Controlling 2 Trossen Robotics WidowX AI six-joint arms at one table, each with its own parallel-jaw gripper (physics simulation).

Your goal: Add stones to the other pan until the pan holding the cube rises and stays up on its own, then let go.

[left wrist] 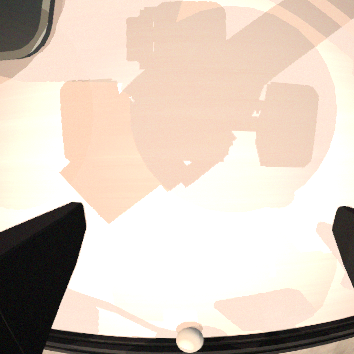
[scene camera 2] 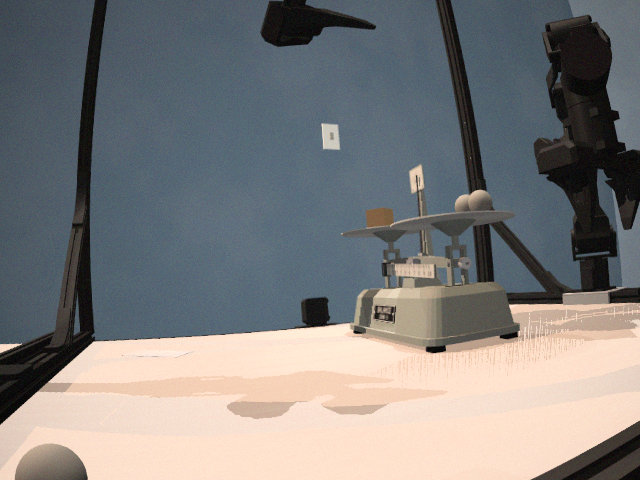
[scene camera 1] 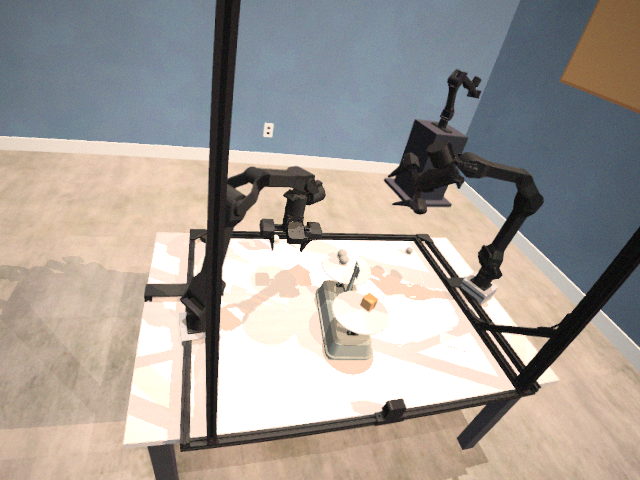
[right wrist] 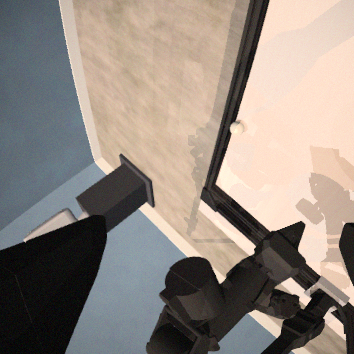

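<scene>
The grey balance scale stands mid-table. An orange-brown cube lies on one pan. Two pale stones lie on the other pan. In scene camera 2 the cube's pan sits a little lower. A loose stone lies near the back right corner. Another stone lies against the back rail. My left gripper is open and empty over the back rail. My right gripper is open and empty, high beyond the table.
A black frame rims the table, and a tall post rises at the left. A dark box stands on the floor behind. A small black block sits on the front rail.
</scene>
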